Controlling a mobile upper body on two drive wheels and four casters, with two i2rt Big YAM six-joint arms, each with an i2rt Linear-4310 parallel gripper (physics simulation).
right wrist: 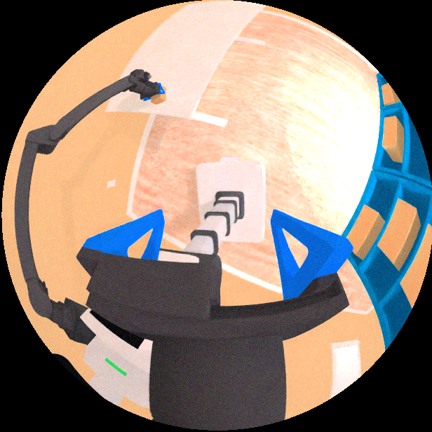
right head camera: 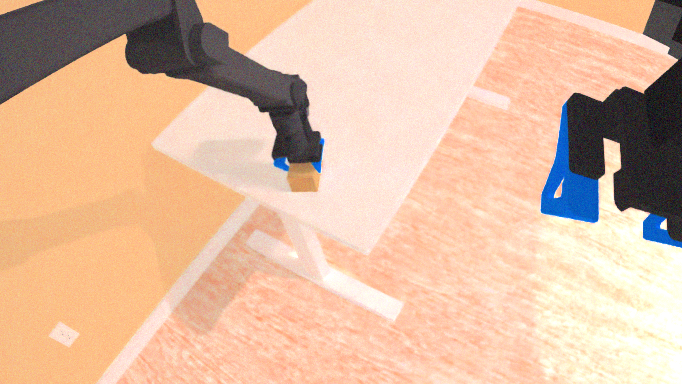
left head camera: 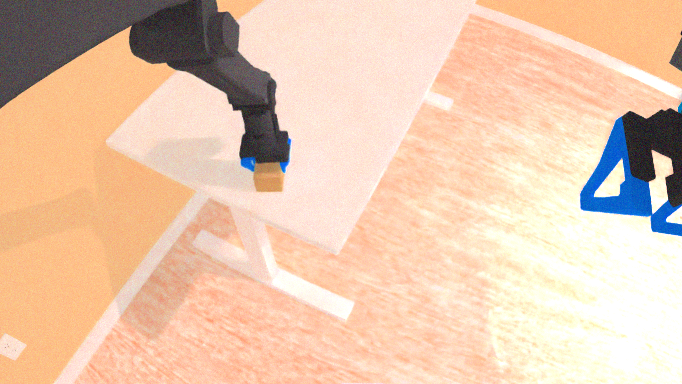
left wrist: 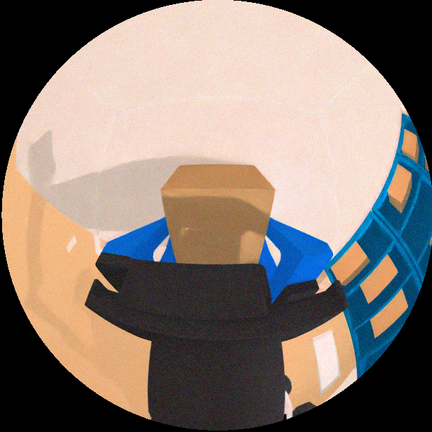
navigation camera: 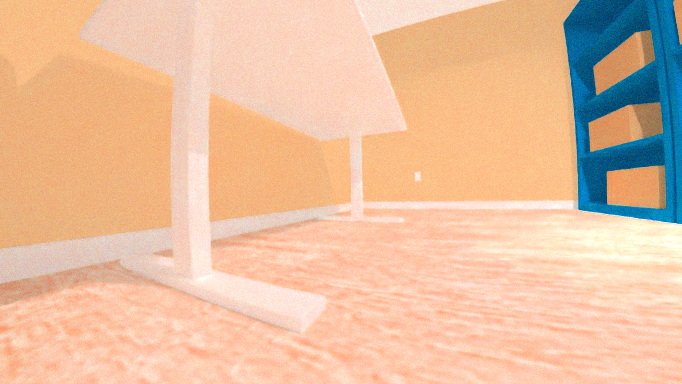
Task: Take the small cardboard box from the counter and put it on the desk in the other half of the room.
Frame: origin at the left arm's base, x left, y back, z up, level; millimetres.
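Seen in the pictures: left gripper, fingertip midpoint: [right head camera: 306,171] [left head camera: 270,171]; right gripper, fingertip midpoint: [right head camera: 597,218] [left head camera: 619,213].
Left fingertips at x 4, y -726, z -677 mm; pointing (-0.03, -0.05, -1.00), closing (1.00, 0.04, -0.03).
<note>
Offsets run from my left fingertips to a thing's top centre. "spot": to the spot under its first point.
The small cardboard box {dx +0, dy +4, dz +38 mm} [left head camera: 269,181] [right head camera: 303,181] [left wrist: 217,225] [right wrist: 159,98] is brown and held between the blue fingers of my left gripper [left head camera: 267,167] [right head camera: 300,166] [left wrist: 216,215]. It is low over the near end of the white desk [left head camera: 350,100] [right head camera: 390,100] [left wrist: 215,60] [right wrist: 200,50] [navigation camera: 300,65]. Whether its underside touches the top is hidden. The arm's shadow falls on the desk at the left, close to the box. My right gripper [left head camera: 651,212] [right head camera: 620,225] [right wrist: 217,215] is open and empty, over the floor to the right of the desk. The counter does not show.
The desk's near leg {spot: dx +122, dy -63, dz -450 mm} [left head camera: 255,245] [navigation camera: 192,150] stands on a long foot [navigation camera: 250,300] that reaches out over the floor. A wall runs along the desk's left side. A blue shelf unit [navigation camera: 667,100] with brown boxes stands at the right in the navigation view.
</note>
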